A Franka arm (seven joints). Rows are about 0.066 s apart.
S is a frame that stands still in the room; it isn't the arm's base.
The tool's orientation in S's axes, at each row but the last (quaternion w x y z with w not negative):
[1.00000, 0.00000, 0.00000, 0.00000]
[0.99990, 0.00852, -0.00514, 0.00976]
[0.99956, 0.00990, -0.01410, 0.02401]
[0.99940, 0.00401, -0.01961, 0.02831]
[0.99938, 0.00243, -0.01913, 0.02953]
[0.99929, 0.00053, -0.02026, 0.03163]
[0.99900, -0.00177, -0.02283, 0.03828]
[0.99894, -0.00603, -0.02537, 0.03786]
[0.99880, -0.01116, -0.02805, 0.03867]
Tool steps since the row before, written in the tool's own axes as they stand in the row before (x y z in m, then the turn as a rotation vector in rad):
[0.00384, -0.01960, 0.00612, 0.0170, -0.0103, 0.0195]
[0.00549, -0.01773, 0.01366, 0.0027, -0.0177, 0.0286]
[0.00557, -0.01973, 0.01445, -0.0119, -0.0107, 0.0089]
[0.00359, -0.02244, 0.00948, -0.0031, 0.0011, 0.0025]
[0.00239, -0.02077, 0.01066, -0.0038, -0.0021, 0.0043]
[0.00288, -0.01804, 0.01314, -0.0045, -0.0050, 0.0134]
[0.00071, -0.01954, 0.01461, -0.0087, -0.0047, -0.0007]
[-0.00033, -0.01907, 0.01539, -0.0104, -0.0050, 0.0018]
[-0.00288, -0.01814, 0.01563, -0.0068, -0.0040, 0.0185]
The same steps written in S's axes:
[0.00384, -0.01960, 0.00612, 0.0170, -0.0103, 0.0195]
[0.00570, -0.01785, 0.01341, 0.0028, -0.0181, 0.0283]
[0.00611, -0.01973, 0.01422, -0.0116, -0.0114, 0.0083]
[0.00449, -0.02229, 0.00946, -0.0033, 0.0009, 0.0024]
[0.00321, -0.02066, 0.01067, -0.0038, -0.0023, 0.0041]
[0.00348, -0.01785, 0.01325, -0.0047, -0.0053, 0.0132]
[0.00153, -0.01940, 0.01473, -0.0083, -0.0054, -0.0011]
[0.00032, -0.01888, 0.01562, -0.0101, -0.0058, 0.0013]
[-0.00237, -0.01799, 0.01589, -0.0075, -0.0041, 0.0182]

